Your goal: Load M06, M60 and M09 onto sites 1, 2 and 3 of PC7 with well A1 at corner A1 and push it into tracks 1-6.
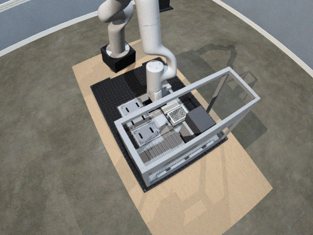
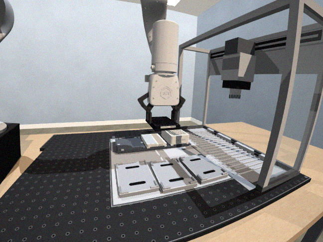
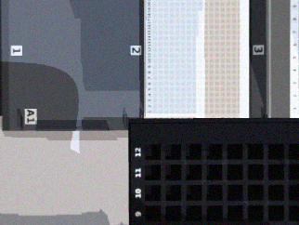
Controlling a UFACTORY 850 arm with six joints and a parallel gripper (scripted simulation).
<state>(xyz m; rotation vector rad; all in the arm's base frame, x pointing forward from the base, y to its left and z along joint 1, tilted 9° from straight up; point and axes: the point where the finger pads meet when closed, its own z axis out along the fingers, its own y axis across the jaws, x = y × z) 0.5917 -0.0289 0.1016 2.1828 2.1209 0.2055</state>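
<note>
Right now the dark carrier PC7 is 120 mm to the left of my hand and 120 mm below it. Round my hand: black 96-well plate M06 (10 mm below); then white 96-well plate (120 mm to the left, 110 mm below, 110 mm ahead); then nest S2 (140 mm below, 120 mm to the right, 10 mm behind).
</note>
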